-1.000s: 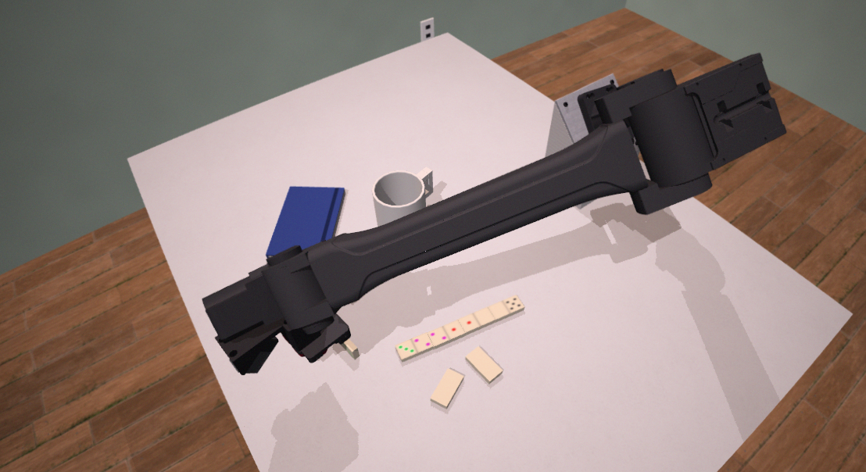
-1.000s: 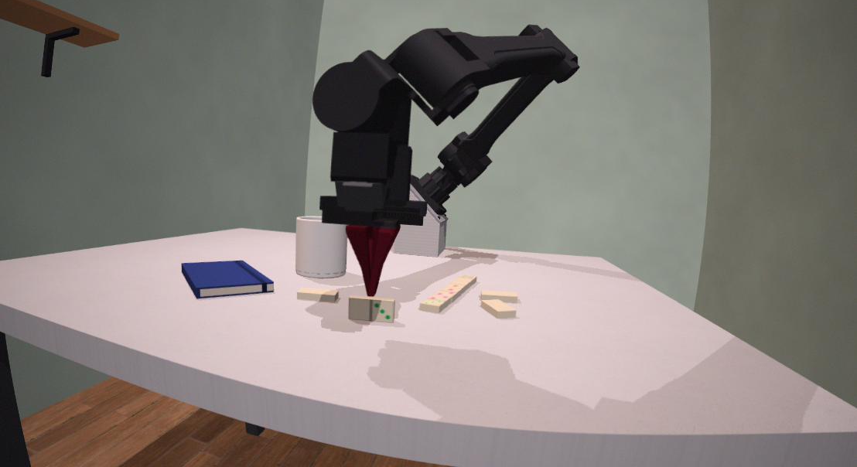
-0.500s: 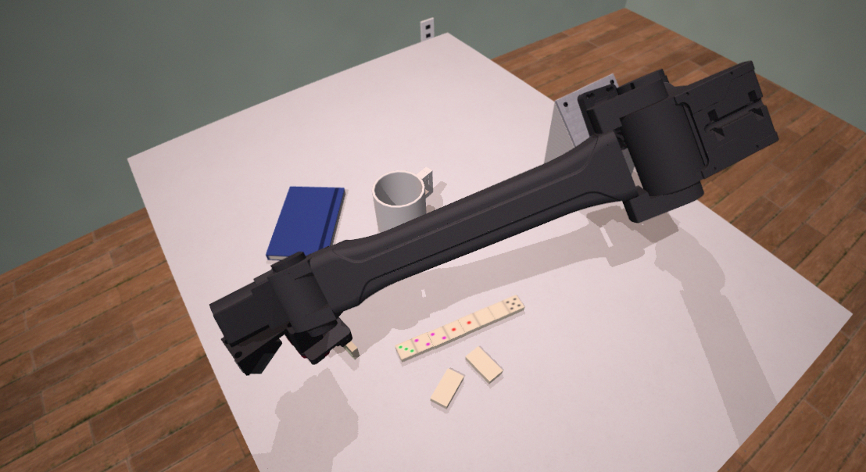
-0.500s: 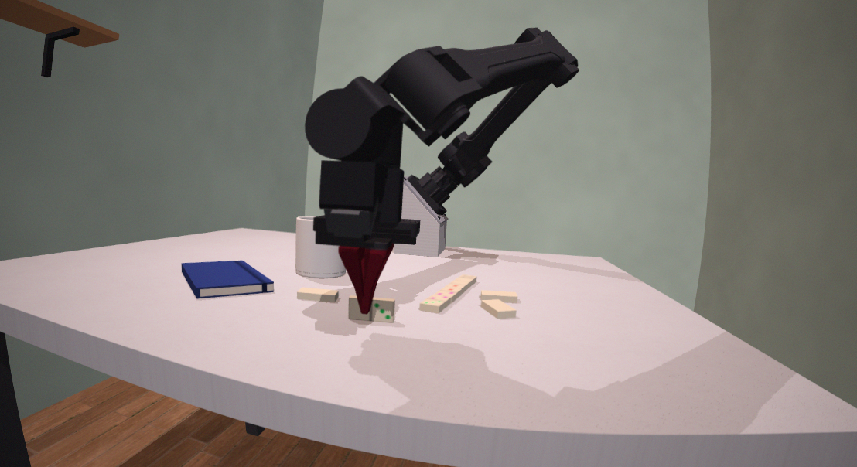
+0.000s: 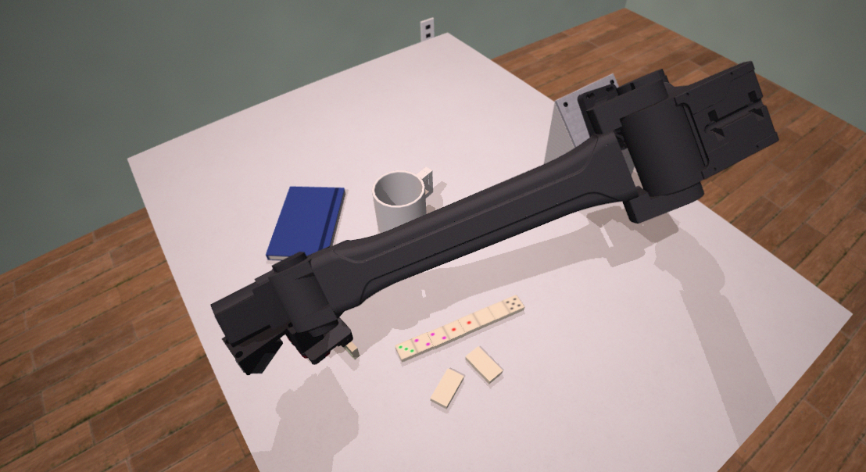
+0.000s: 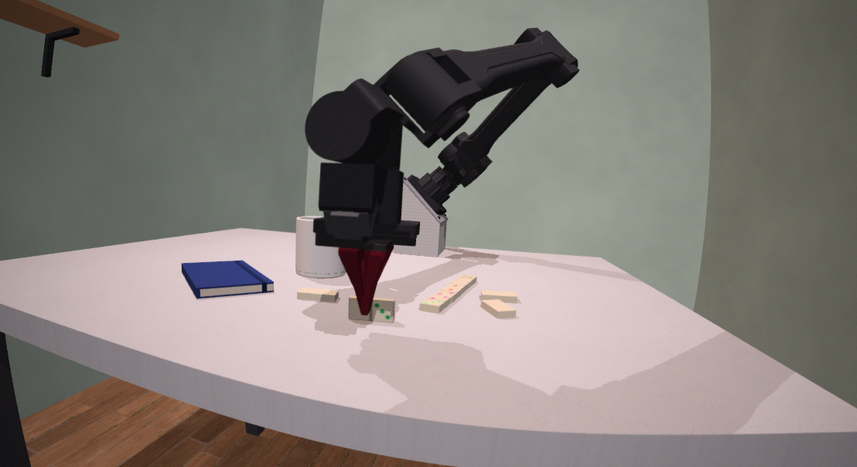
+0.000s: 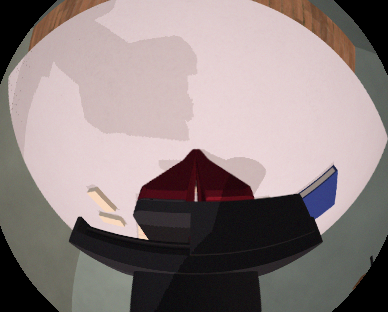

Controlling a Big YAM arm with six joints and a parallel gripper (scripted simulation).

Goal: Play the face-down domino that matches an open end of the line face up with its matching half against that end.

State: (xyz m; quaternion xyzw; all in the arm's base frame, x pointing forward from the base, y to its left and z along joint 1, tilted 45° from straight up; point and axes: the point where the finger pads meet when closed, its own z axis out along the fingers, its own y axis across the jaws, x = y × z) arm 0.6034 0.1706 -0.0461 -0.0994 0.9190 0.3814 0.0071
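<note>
The domino is 40 mm behind my hand, 10 mm to the right of it and 10 mm below it. From my hand the other things lie so: white mug: 240 mm behind, 180 mm to the right, 10 mm above; then blue notebook: 280 mm to the right, 80 mm behind, 20 mm below.
</note>
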